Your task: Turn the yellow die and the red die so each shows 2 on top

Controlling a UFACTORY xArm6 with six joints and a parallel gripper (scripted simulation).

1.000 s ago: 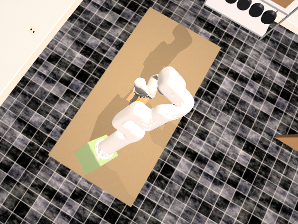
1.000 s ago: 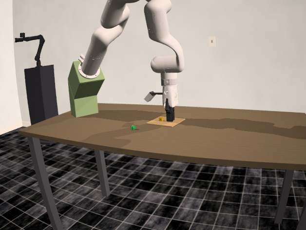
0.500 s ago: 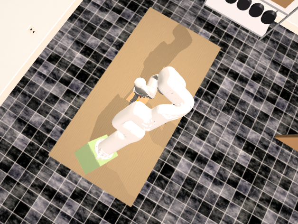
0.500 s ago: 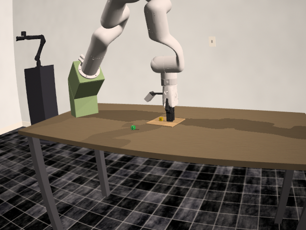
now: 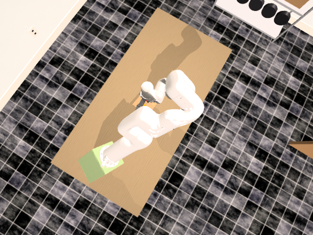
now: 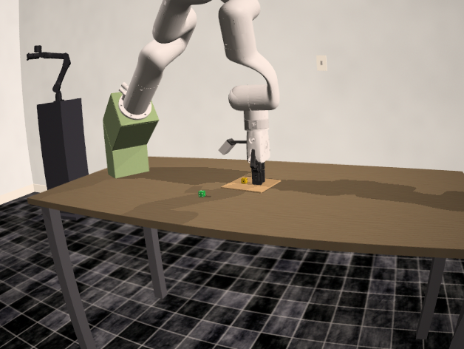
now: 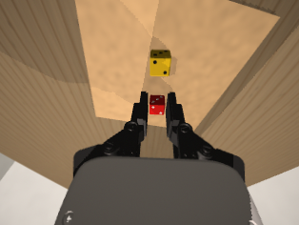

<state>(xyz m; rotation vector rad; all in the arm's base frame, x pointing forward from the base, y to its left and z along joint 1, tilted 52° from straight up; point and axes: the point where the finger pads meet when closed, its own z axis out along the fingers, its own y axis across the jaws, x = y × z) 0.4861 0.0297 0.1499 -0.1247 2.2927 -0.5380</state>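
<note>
Right now the red die is 1 cm below my hand. Also, from my hand: green die: 14 cm behind, 13 cm to the right, 2 cm below; tan mat: 2 cm behind, 2 cm below; yellow die: 5 cm behind, 1 cm below.
</note>
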